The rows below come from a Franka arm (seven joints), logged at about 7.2 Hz.
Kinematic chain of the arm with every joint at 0, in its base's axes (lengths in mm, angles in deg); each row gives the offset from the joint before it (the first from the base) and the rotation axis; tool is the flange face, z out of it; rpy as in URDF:
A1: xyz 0 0 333 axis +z
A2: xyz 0 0 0 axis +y
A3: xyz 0 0 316 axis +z
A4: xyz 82.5 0 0 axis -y
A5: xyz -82.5 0 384 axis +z
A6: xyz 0 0 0 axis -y
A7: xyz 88 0 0 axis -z
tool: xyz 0 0 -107 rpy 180 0 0
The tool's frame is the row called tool.
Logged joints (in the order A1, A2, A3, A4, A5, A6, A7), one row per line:
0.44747, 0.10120, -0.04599, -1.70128, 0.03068, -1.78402, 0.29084
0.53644, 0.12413, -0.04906, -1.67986, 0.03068, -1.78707, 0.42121
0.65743, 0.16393, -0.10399, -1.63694, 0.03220, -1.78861, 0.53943
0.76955, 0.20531, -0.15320, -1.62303, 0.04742, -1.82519, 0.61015
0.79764, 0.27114, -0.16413, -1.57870, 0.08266, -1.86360, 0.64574
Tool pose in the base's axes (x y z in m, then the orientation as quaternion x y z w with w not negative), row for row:
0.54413, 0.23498, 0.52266, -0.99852, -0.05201, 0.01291, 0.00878
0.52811, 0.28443, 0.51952, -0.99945, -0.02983, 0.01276, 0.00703
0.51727, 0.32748, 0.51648, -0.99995, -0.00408, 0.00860, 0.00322
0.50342, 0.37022, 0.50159, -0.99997, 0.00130, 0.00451, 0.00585
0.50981, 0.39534, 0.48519, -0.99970, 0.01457, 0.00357, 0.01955
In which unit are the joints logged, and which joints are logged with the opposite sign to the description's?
The joints are logged in radians. Opposite sign: A6.
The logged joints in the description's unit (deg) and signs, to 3 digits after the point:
25.638, 5.798, -2.635, -97.476, 1.758, 102.217, 16.664
30.736, 7.112, -2.811, -96.249, 1.758, 102.392, 24.134
37.668, 9.392, -5.958, -93.790, 1.845, 102.480, 30.907
44.092, 11.763, -8.778, -92.993, 2.717, 104.576, 34.959
45.701, 15.535, -9.404, -90.453, 4.736, 106.776, 36.998

